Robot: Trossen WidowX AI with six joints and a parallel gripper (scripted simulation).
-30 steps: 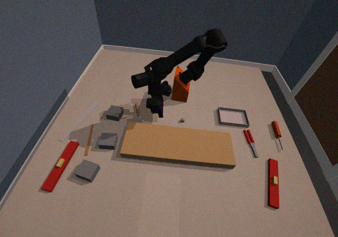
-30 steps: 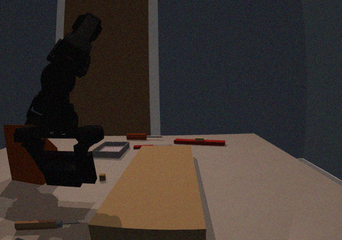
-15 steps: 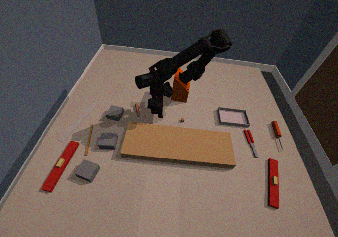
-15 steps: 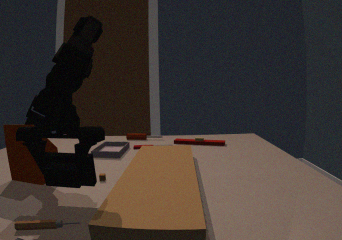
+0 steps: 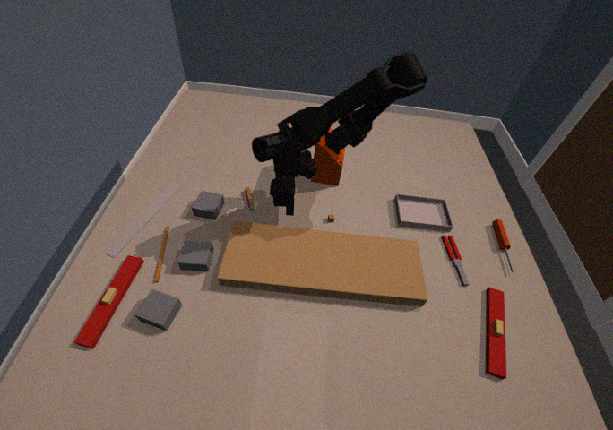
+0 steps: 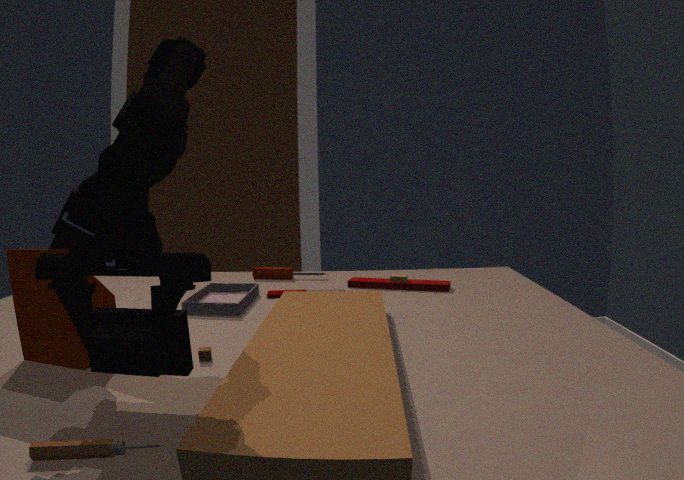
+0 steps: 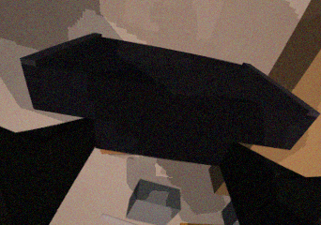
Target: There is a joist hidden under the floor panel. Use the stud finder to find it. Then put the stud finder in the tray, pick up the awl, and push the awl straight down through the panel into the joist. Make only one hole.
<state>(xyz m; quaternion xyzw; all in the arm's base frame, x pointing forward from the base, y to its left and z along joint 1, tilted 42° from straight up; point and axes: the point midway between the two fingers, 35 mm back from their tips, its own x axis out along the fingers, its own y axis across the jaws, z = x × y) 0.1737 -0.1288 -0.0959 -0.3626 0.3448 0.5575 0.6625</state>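
My gripper tip is 20 mm short of the stud finder. From my gripper tip the other things lie so: awl: 80 mm to the right, 70 mm below; pencil: 180 mm ahead, 300 mm to the right, 70 mm below; small cube: 40 mm ahead, 160 mm to the left, 70 mm below.
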